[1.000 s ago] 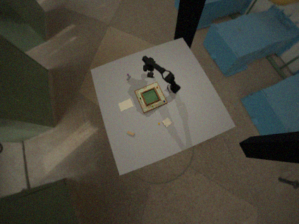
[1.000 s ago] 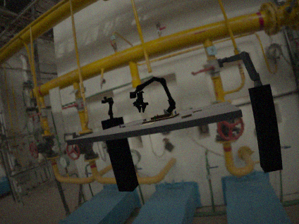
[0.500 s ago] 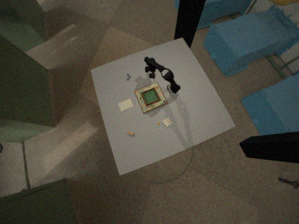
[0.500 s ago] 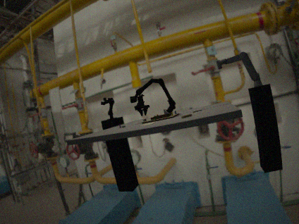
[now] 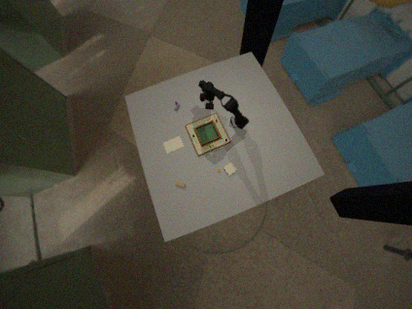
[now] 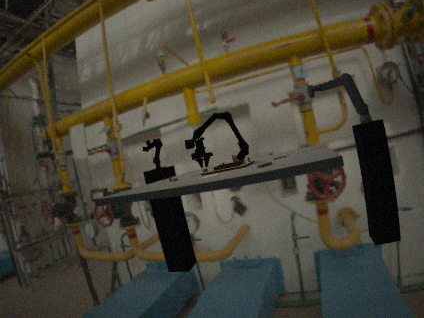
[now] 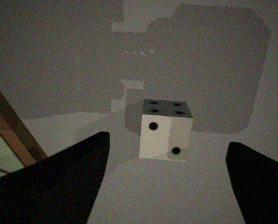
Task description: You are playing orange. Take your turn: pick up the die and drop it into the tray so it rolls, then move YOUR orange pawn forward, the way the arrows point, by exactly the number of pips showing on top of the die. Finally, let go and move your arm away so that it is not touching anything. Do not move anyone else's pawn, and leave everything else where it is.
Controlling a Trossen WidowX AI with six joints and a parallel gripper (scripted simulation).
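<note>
My gripper tip is 20 mm above the white die. Also, from my gripper tip: orange pawn (20 mm ahead, 160 mm to the left, 10 mm below); green tray (130 mm ahead, 230 mm to the left, 30 mm below); grey piece (270 mm ahead, 110 mm to the right, 30 mm below).
</note>
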